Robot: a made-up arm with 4 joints. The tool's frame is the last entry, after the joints. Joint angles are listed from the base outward. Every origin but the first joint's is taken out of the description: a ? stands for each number. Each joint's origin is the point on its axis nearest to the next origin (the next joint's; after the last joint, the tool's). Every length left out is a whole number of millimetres.
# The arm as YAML. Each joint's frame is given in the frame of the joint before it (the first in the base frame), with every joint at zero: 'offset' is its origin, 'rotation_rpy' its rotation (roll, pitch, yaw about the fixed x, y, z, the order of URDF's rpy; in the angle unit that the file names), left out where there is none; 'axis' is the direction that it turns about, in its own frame. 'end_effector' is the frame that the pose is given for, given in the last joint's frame.
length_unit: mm
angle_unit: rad
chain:
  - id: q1
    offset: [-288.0, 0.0, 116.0]
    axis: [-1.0, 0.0, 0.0]
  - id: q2
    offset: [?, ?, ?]
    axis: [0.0, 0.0, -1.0]
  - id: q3
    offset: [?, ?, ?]
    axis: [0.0, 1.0, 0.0]
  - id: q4
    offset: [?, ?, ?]
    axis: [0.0, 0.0, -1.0]
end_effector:
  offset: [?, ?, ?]
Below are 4 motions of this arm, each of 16 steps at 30 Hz.
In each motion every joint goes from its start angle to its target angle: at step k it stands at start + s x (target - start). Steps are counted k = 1, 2, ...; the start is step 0. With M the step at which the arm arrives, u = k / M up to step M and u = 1 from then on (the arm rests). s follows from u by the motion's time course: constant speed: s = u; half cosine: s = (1 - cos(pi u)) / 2; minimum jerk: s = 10 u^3 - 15 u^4 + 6 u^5.
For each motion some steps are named. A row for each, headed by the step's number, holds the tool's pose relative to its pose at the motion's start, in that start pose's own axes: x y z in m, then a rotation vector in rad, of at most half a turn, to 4 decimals.
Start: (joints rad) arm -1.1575 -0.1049 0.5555 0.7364
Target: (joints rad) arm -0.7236 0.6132 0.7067 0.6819
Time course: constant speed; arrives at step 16
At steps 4, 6, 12, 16:
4: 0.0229 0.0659 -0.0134 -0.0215 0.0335 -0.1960
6: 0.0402 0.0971 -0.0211 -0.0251 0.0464 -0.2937
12: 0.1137 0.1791 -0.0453 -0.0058 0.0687 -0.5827
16: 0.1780 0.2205 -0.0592 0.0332 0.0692 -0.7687

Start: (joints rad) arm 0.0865 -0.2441 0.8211 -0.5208
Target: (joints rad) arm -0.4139 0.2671 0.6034 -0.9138
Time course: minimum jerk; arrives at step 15
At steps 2, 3, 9, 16:
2: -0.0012 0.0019 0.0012 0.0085 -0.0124 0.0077
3: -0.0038 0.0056 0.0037 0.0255 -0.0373 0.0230
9: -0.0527 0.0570 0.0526 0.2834 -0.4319 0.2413
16: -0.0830 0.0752 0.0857 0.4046 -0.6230 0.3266

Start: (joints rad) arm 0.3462 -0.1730 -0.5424 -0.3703
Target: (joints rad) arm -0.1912 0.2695 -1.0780 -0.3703
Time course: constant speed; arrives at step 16
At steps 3, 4, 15, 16:
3: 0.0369 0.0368 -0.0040 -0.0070 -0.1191 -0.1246
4: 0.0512 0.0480 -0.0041 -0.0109 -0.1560 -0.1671
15: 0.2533 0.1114 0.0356 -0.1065 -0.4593 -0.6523
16: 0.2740 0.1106 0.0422 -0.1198 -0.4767 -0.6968

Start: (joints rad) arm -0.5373 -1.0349 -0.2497 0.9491
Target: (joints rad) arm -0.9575 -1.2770 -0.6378 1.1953
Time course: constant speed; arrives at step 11
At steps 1, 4, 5, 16:
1: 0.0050 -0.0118 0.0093 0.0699 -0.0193 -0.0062
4: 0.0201 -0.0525 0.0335 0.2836 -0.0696 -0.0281
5: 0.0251 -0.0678 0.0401 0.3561 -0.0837 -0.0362
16: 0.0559 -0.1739 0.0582 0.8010 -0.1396 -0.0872

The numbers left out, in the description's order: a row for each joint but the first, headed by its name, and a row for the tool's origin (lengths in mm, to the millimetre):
q2: 0.0 100.0 -14.0
q3: -380.0 -9.0 0.0
q4: 28.0 0.0 90.0
tool: -94.0 262.0 0.0

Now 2 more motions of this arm.
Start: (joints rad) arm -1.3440 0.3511 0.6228 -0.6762
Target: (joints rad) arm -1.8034 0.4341 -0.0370 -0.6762
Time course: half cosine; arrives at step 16
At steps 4, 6, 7, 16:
4: -0.0180 0.0076 0.0050 0.0007 -0.0942 0.0241
6: -0.0361 0.0152 0.0105 0.0040 -0.1992 0.0438
7: -0.0457 0.0193 0.0139 0.0070 -0.2600 0.0519
16: -0.0914 0.0403 0.0412 0.0418 -0.6408 0.0449

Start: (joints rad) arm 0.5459 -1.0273 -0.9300 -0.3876
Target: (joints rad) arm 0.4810 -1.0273 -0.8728 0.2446
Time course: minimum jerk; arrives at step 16
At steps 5, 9, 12, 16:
5: 0.0296 0.0097 -0.0009 0.0035 -0.0009 -0.1186
9: 0.1042 0.0173 -0.0026 0.0127 -0.0014 -0.4058
12: 0.1519 0.0101 -0.0037 0.0189 -0.0005 -0.5904
16: 0.1690 0.0051 -0.0041 0.0213 0.0002 -0.6585

